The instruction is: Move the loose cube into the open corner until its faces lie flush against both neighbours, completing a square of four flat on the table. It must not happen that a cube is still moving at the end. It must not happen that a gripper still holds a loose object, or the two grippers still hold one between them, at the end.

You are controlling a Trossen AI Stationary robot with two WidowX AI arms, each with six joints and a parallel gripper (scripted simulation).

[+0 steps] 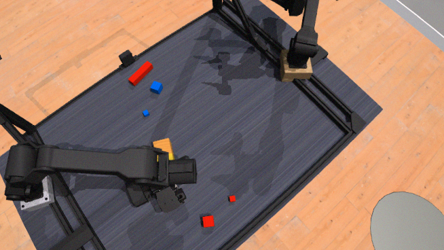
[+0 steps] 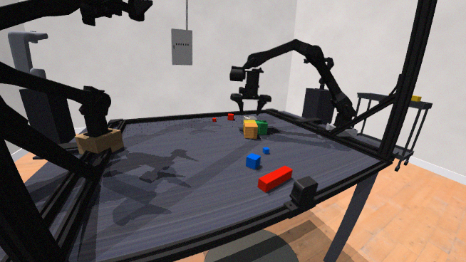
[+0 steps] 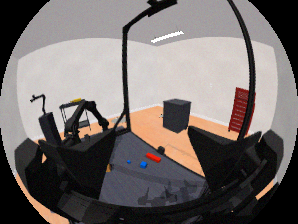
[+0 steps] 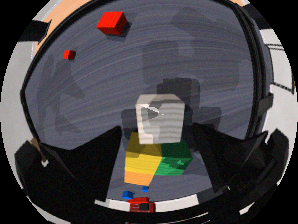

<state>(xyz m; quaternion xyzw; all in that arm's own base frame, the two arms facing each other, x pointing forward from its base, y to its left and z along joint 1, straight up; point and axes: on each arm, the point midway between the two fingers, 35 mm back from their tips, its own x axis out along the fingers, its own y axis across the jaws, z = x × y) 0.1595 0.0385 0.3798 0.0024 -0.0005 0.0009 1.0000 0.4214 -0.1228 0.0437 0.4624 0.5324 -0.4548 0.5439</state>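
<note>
Now: the white cube 70 mm below my right hand. The rest, counted from my right hand: green cube: 80 mm behind, 30 mm to the right, 70 mm below; orange cube: 120 mm behind, 30 mm to the left, 70 mm below; yellow cube: 70 mm behind, 20 mm to the left, 70 mm below.
</note>
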